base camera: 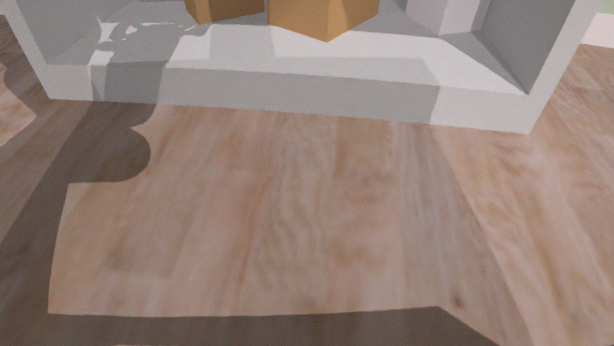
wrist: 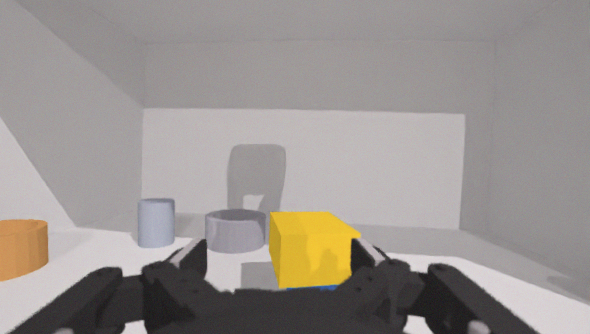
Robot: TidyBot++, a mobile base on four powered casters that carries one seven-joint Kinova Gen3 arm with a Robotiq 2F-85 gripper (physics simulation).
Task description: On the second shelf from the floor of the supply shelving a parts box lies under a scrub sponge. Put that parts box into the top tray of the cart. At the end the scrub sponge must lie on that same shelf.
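Frame: origin at the arm's base, x up, y back, z right, level; centimetres.
Where they show: gripper, fingertip midpoint: (wrist: pixel 279 254).
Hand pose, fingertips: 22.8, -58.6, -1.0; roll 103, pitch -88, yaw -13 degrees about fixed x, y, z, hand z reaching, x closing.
Note:
Each offset is from my fingertips to the centre of the thing, as dx, dy, dz. "*": to the spot under its first point.
The yellow scrub sponge @[-2.8, -10.8, +2.8] (wrist: pixel 312 250) shows in the wrist view a little right of centre, lying on top of the blue parts box. A thin strip of the blue parts box @[-7.1, -11.3, +4.0] (wrist: pixel 314 287) shows below the sponge; the rest is hidden by my gripper. My gripper (wrist: pixel 279 254) is open and level at the shelf. The sponge appears between the fingertips, close to the right finger, with a wider gap on the left. The second shelf (wrist: pixel 90 280) is white. The cart does not show in either view.
On the same shelf are an orange bowl @[* -6.1, -13.9, -30.0] (wrist: pixel 22 250), a blue-grey cylinder @[-5.6, -27.1, -20.5] (wrist: pixel 156 223) and a grey round dish @[-6.7, -28.5, -7.7] (wrist: pixel 235 232). Side walls and a back wall enclose it. In the base view, brown boxes @[* -50.2, -12.3, +7.6] (base camera: pixel 325 17) @[* -52.9, -24.3, -12.3] (base camera: pixel 225 10) and a pale block @[* -50.7, -16.8, +32.0] (base camera: pixel 445 15) stand on the bottom shelf (base camera: pixel 260 90).

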